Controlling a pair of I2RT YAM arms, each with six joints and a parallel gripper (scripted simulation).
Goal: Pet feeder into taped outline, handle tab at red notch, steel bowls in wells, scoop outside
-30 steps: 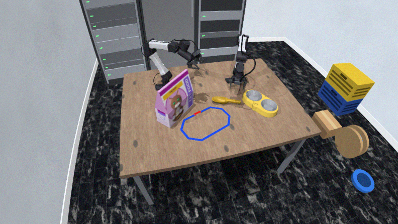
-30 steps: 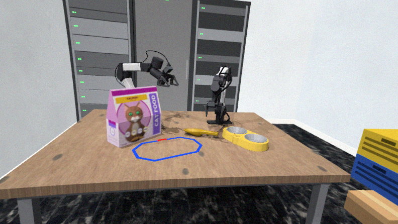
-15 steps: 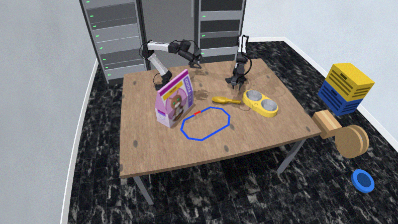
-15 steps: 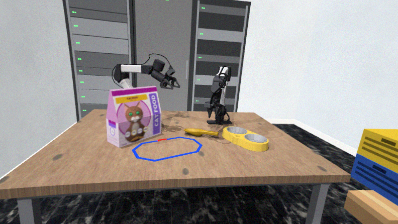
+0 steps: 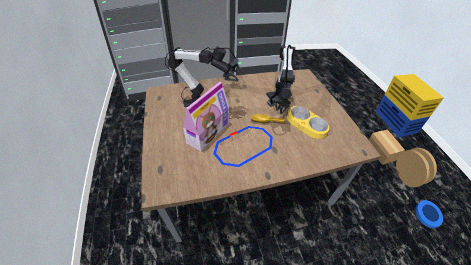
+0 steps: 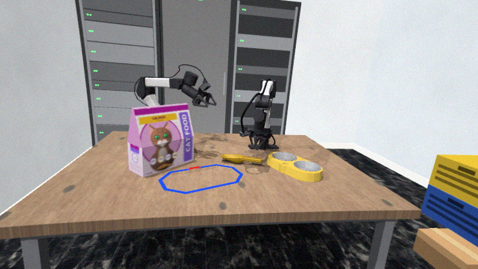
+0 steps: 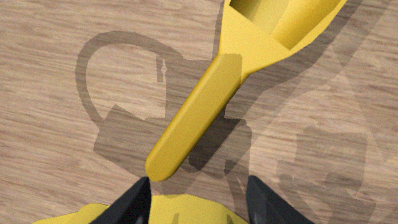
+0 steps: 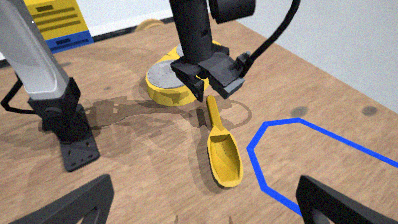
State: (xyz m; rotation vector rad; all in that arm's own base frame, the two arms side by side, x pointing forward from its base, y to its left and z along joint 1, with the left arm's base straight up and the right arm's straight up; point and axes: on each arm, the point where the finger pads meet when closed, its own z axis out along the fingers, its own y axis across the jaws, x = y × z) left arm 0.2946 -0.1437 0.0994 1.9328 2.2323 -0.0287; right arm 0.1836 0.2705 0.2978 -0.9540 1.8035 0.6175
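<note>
Now: the yellow pet feeder 20 cm to the left of my left hand, 9 cm below it and 5 cm ahead of it. Round my left hand: blue taped outline (27 cm to the right, 16 cm ahead, 10 cm below); pink cat food bag (48 cm to the right, 5 cm above, 3 cm ahead); yellow scoop (9 cm to the right, 8 cm below, 2 cm behind).
</note>
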